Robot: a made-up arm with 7 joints.
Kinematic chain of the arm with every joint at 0, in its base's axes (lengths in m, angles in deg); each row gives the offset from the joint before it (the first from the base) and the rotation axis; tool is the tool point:
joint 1: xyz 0 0 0.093 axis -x
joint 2: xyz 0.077 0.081 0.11 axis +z
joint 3: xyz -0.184 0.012 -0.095 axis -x
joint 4: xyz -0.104 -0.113 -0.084 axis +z
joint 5: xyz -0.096 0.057 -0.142 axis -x
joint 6: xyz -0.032 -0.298 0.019 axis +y
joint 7: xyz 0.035 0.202 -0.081 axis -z
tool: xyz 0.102 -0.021 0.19
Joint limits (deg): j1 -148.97..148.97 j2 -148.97..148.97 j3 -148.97..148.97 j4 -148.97..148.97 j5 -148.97..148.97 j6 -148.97..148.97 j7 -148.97..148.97
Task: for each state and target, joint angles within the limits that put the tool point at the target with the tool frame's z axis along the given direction. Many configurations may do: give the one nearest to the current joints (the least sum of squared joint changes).
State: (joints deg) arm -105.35 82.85 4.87 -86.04 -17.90 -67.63 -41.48
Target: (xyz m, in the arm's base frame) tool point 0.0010 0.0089 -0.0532 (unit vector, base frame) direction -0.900 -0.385 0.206
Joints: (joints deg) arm -82.96 90.57 -2.80 -96.28 10.14 -68.37 -41.16
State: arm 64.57 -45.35 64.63 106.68 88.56 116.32 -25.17
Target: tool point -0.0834 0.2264 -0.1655 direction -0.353 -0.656 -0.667
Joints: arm 73.36 -68.82 99.34 118.58 110.69 84.98 -11.82
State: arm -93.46 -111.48 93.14 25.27 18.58 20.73 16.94
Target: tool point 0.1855 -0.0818 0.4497 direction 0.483 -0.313 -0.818
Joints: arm -79.09 -144.27 74.20 28.82 3.02 8.98 11.92
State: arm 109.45 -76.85 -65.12 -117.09 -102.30 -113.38 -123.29
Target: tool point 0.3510 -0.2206 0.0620 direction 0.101 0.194 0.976
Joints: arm 128.51 -90.60 -88.80 -148.97 -81.93 -148.46 -148.97
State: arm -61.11 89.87 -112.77 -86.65 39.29 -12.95 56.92
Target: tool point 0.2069 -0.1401 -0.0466 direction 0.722 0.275 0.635
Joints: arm -51.02 112.50 -130.58 -74.15 42.39 -38.30 53.91
